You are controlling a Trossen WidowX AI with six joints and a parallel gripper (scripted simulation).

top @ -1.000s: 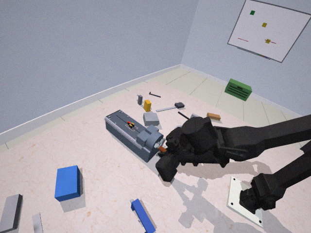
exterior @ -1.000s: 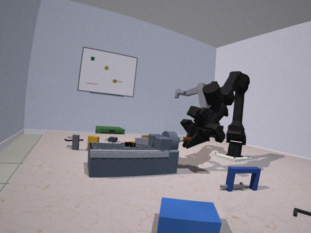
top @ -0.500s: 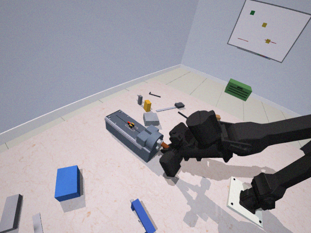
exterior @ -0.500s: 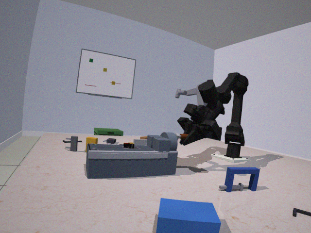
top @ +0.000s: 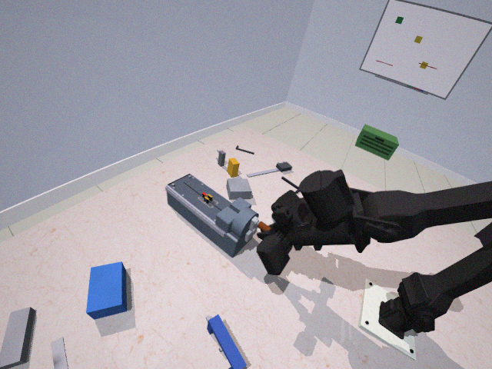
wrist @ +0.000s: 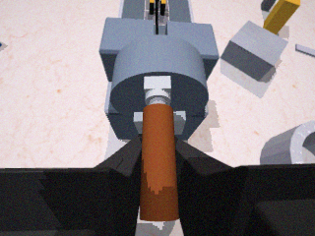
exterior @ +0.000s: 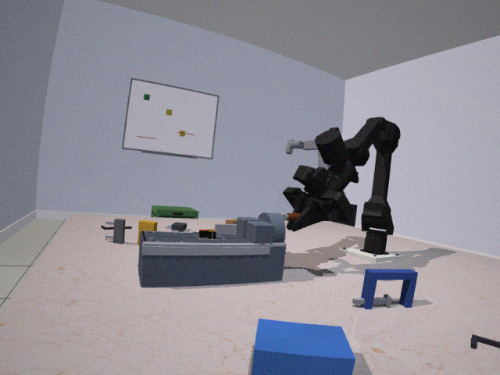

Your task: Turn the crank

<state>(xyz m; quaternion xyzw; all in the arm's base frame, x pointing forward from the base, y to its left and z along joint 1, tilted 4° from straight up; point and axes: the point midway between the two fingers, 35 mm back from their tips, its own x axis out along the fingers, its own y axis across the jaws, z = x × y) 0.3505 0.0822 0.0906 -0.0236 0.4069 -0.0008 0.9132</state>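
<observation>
My gripper tip is 18 cm short of the red pointer and 1 cm above it. The rest, counted from my gripper tip: brown crank handle: 3 cm above, 2 cm behind; then blue bracket: 20 cm to the left, 7 cm behind, 6 cm below; then grey block: 18 cm ahead, 17 cm to the right, 8 cm below.
</observation>
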